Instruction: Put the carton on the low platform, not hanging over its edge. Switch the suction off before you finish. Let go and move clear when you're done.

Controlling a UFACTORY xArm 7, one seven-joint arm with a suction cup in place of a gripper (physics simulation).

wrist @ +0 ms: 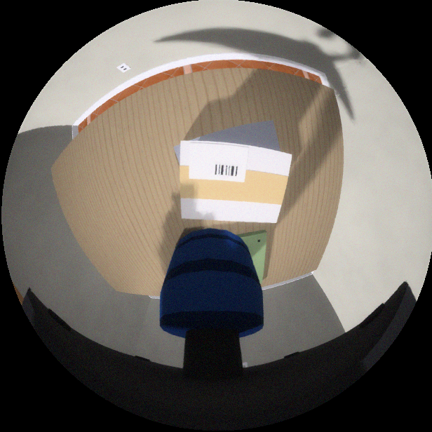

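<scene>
The carton (232,187), white with a tan band and a barcode label, lies label up near the middle of the wrist view. A flat blue-grey slab (245,134), which looks like the low platform, shows past its far edge and at its far left corner, turned at an angle to it. The carton hides the rest of the slab, so I cannot tell how its near side sits over it. My blue suction cup (212,239) is apart from the carton, high above the table and nearer the view's bottom, with nothing on it.
A green flat piece (258,250) lies on the wood-grain table (130,200), partly hidden behind the cup. An orange band with a white edge (235,64) runs along the table's far side. A small white marked tag (123,67) is on the pale floor beyond.
</scene>
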